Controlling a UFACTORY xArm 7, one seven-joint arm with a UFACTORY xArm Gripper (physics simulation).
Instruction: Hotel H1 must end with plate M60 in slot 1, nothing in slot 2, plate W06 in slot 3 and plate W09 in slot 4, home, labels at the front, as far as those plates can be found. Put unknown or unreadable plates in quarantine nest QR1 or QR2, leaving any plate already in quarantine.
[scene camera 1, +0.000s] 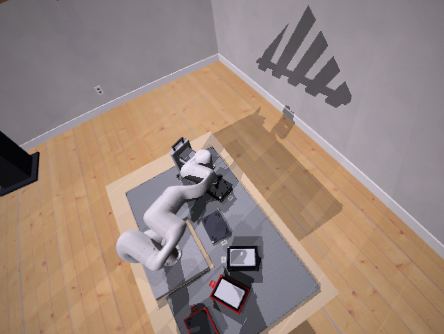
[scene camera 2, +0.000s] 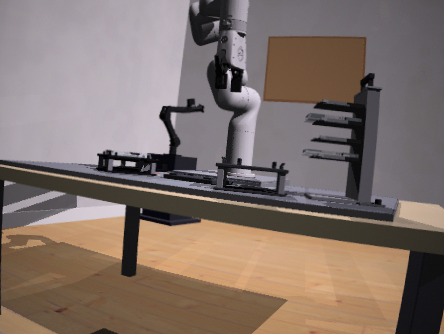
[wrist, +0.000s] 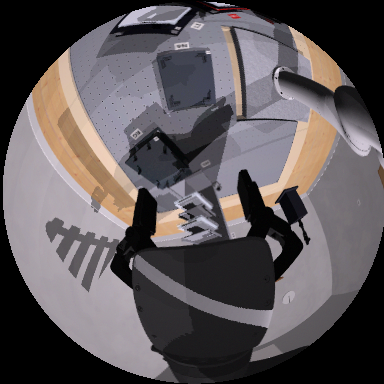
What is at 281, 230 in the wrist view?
The gripper.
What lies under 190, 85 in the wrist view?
A dark nest marked N6.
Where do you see the gripper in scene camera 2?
At 228, 90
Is the gripper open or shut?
Open.
